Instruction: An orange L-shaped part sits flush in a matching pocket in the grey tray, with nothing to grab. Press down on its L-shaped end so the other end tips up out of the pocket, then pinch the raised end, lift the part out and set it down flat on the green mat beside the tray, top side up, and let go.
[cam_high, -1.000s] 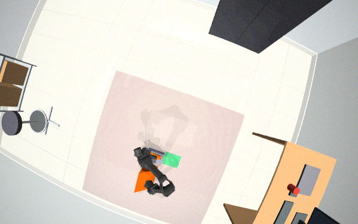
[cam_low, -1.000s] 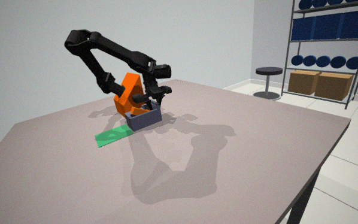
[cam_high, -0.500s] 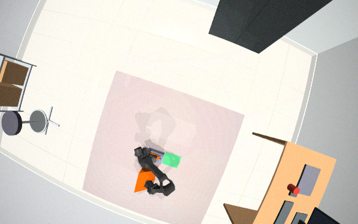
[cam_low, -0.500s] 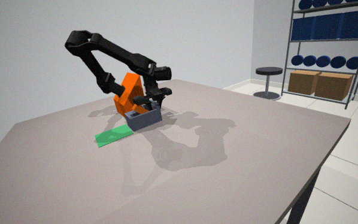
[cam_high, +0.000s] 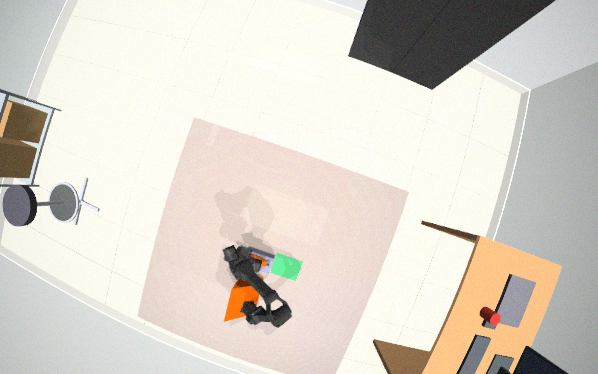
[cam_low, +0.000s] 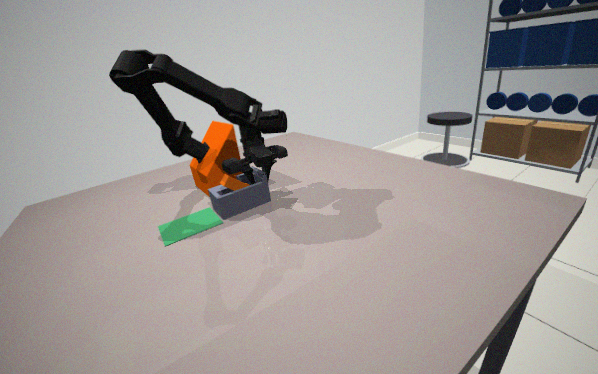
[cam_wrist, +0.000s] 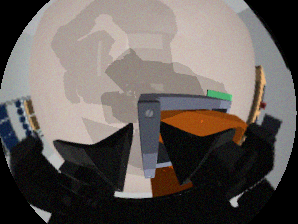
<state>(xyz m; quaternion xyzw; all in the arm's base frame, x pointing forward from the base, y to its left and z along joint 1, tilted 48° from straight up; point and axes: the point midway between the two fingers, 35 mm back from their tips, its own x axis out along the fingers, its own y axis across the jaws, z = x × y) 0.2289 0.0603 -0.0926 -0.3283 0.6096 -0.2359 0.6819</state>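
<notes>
Right now the orange L-shaped part is 50 mm to the right of my gripper tip and 10 mm above it. The rest, counted from my gripper tip: green mat 10 mm ahead, 220 mm to the right, 50 mm below.
</notes>
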